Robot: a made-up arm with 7 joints. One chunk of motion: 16 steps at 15 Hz.
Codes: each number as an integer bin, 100 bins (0 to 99) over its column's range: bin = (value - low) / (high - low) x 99, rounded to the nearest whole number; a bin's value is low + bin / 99 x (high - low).
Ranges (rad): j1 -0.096..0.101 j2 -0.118..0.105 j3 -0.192..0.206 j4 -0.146..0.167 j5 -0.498..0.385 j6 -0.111..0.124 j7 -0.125..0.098
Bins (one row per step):
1: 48 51 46 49 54 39 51
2: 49 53 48 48 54 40 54
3: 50 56 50 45 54 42 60
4: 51 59 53 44 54 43 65
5: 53 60 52 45 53 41 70
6: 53 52 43 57 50 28 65
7: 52 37 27 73 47 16 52
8: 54 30 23 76 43 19 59
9: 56 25 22 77 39 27 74
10: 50 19 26 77 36 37 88
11: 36 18 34 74 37 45 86
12: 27 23 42 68 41 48 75
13: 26 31 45 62 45 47 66
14: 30 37 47 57 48 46 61
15: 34 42 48 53 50 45 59
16: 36 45 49 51 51 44 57
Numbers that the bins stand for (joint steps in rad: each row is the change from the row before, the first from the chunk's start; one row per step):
1: -0.00048 -0.00312 -0.00707 0.00892 -0.01636 -0.01842 -0.01012
2: 0.00151 0.00138 0.00097 0.00576 -0.01636 -0.01605 -0.00336
3: 0.00349 0.00814 0.00901 -0.00373 -0.01636 -0.01130 0.01015
4: 0.00548 0.01490 0.02107 -0.00689 -0.01636 -0.00893 0.02141
5: 0.00946 0.01715 0.01705 -0.00373 -0.02528 -0.01368 0.03268
6: 0.00946 -0.00087 -0.01913 0.03421 -0.05204 -0.04454 0.02141
7: 0.00747 -0.03466 -0.08345 0.08480 -0.07880 -0.07302 -0.00787
8: 0.01145 -0.05042 -0.09954 0.09428 -0.11447 -0.06590 0.00790
9: 0.01543 -0.06169 -0.10356 0.09744 -0.15015 -0.04691 0.04169
10: 0.00349 -0.07520 -0.08747 0.09744 -0.17691 -0.02317 0.07322
11: -0.02436 -0.07745 -0.05531 0.08796 -0.16799 -0.00418 0.06872
12: -0.04227 -0.06619 -0.02315 0.06899 -0.13231 0.00294 0.04394
13: -0.04426 -0.04817 -0.01109 0.05002 -0.09664 0.00057 0.02367
14: -0.03630 -0.03466 -0.00305 0.03421 -0.06988 -0.00181 0.01240
15: -0.02834 -0.02339 0.00097 0.02157 -0.05204 -0.00418 0.00790
16: -0.02436 -0.01664 0.00499 0.01524 -0.04312 -0.00656 0.00339

